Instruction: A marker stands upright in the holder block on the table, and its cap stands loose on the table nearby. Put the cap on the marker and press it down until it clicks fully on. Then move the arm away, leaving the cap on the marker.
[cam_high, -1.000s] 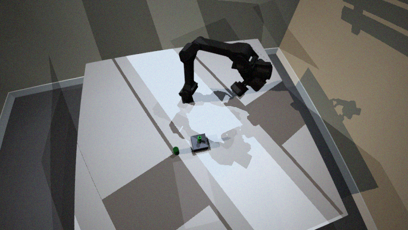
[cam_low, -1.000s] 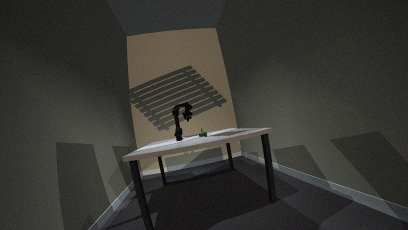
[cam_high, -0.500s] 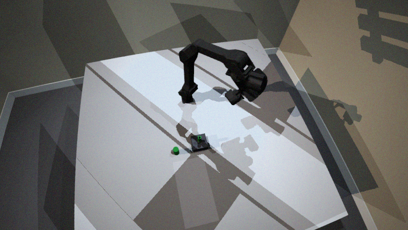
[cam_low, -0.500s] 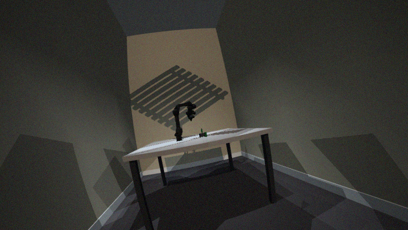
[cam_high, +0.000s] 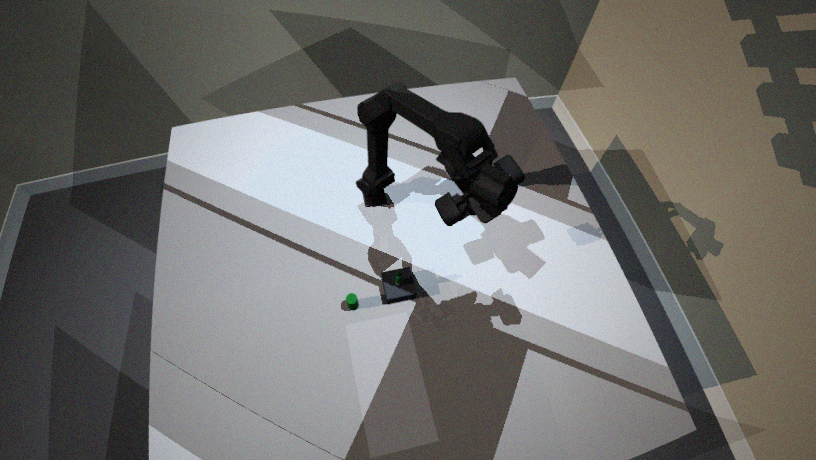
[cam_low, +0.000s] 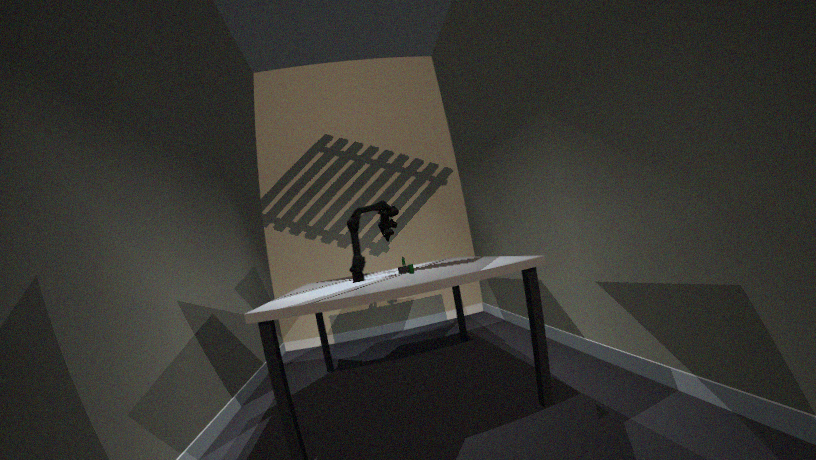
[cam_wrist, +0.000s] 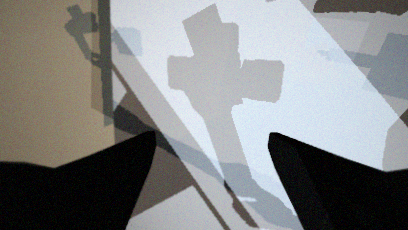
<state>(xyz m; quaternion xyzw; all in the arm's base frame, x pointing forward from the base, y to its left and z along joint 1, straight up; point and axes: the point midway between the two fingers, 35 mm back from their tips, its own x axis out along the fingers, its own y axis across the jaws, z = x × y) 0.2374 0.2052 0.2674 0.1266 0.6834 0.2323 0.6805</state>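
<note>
The green cap lies 8 cm ahead of my gripper tip, 34 cm to the right of it and 21 cm below it. Also, from my gripper tip: green marker: 6 cm ahead, 22 cm to the right, 16 cm below; dark holder block: 6 cm ahead, 22 cm to the right, 22 cm below.
</note>
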